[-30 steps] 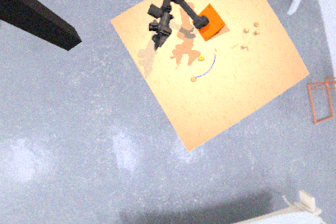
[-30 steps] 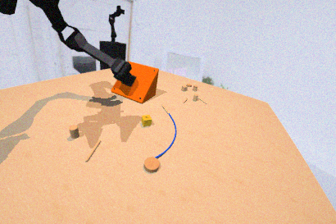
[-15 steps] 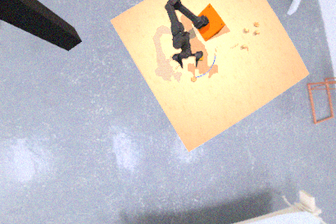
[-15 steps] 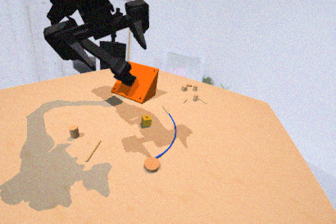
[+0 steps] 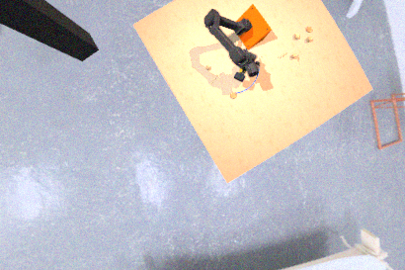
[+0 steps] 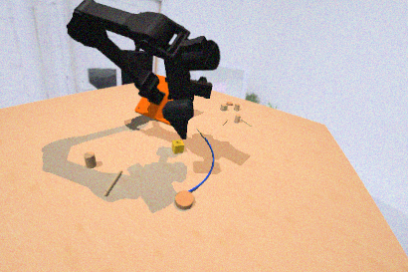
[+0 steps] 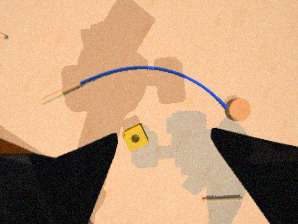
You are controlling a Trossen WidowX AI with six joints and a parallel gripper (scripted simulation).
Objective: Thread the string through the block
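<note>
The yellow wooden block lies 3 cm behind my gripper tip, 2 cm to the left of it and 8 cm below it. Also, from my gripper tip: loose stick (7 cm behind, 19 cm to the right, 9 cm below); then round wooden button (8 cm ahead, 12 cm to the right, 9 cm below); then short wooden cylinder (17 cm behind, 17 cm to the right, 8 cm below).
</note>
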